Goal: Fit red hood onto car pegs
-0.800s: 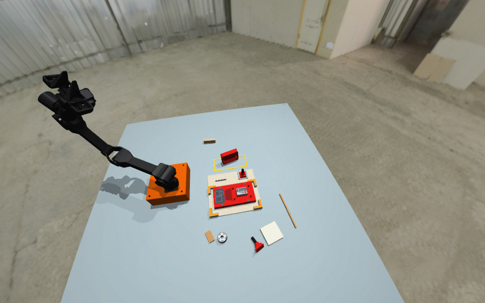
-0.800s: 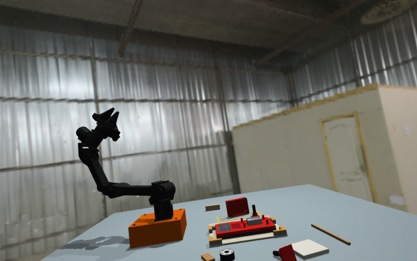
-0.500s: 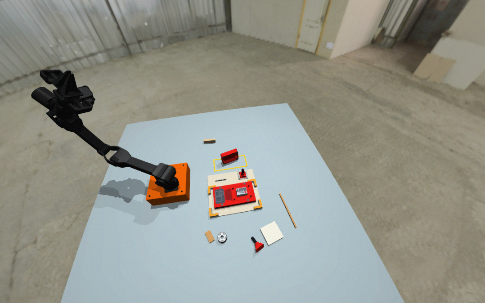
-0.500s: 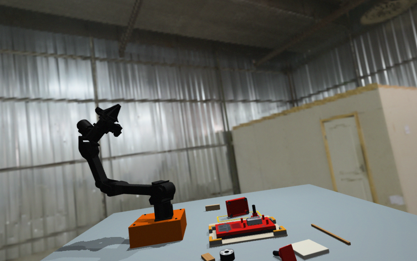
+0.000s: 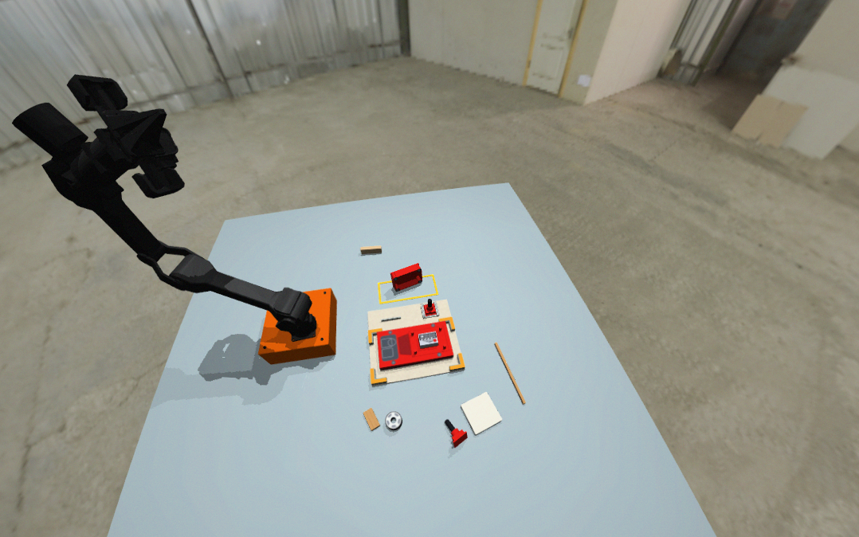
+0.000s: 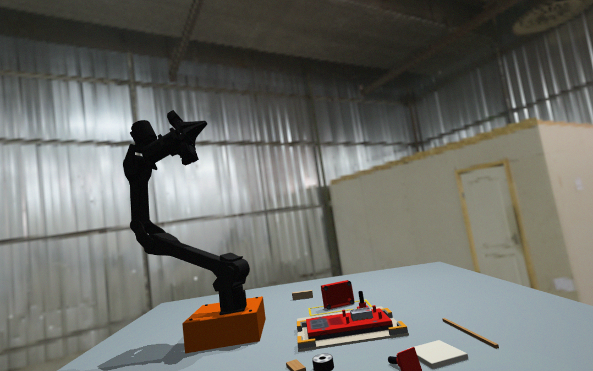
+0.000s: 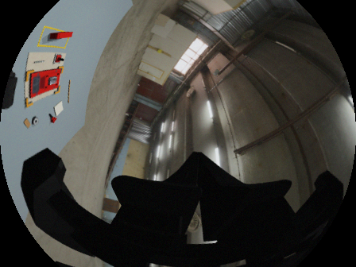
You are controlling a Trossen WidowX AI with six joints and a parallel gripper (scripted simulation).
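Right now the red hood is 59 cm below my gripper tip, 33 cm ahead of it and 6 cm to the left of it. Round my gripper tip: wood block 62 cm below, 32 cm to the right, 16 cm ahead; white tile 62 cm below, 42 cm ahead, 38 cm to the right; cream jig 61 cm below, 31 cm ahead, 15 cm to the right.
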